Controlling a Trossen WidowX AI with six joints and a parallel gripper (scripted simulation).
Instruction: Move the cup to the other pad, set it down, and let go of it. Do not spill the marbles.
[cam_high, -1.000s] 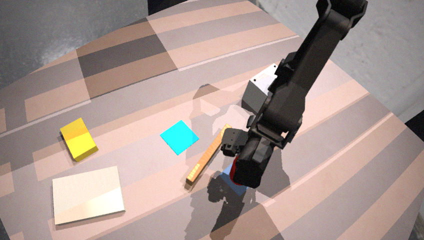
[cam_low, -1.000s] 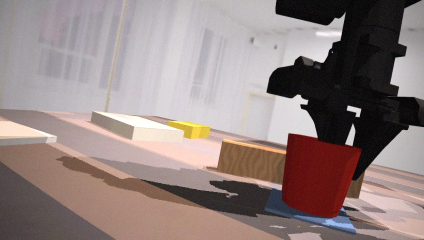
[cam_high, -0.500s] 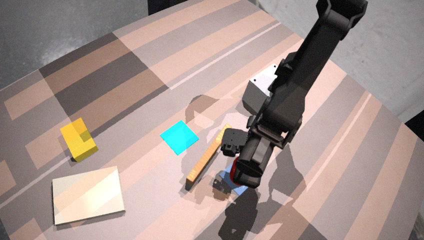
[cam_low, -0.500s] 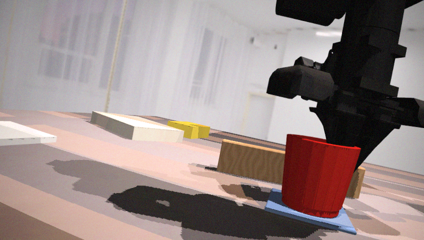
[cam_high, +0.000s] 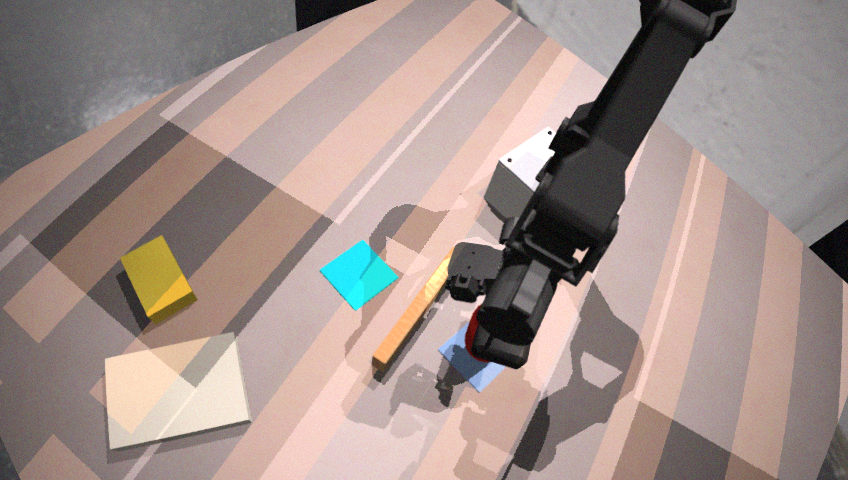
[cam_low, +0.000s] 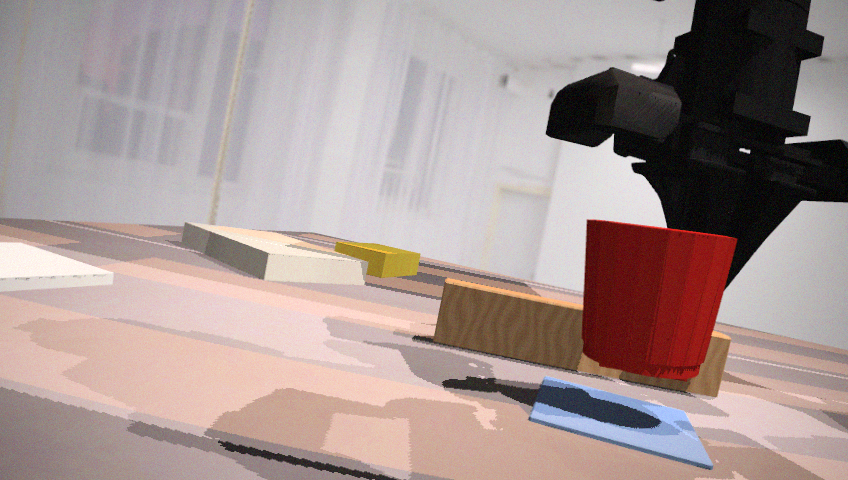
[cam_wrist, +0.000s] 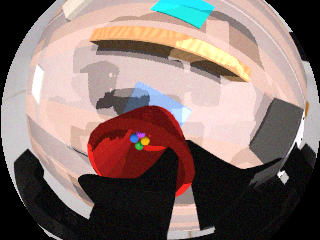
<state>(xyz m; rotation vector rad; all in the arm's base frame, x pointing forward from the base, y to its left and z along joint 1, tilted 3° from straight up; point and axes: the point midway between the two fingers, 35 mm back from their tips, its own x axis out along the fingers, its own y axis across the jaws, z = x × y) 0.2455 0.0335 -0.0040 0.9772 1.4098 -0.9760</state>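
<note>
My gripper tip is now 200 mm to the left of the cyan pad, 80 mm above it and 40 mm short of it. Round my gripper tip: long wooden bar (90 mm to the right, 60 mm below, 40 mm ahead); light blue pad (80 mm below, 30 mm ahead, 10 mm to the left); red cup (30 mm ahead, 10 mm to the left).
</note>
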